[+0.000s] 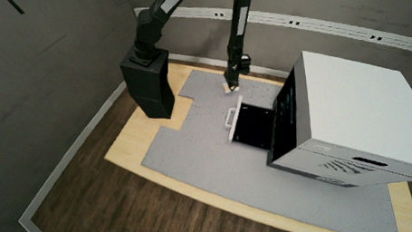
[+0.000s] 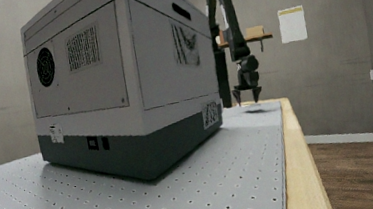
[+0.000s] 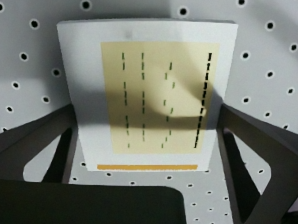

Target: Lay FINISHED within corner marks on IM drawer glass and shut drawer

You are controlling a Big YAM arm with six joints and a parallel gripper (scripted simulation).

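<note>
My gripper is now 24 cm to the left of the drawer and 19 cm short of it. From my hand the other things lie so: cassette FINISHED: 1 cm below.
</note>
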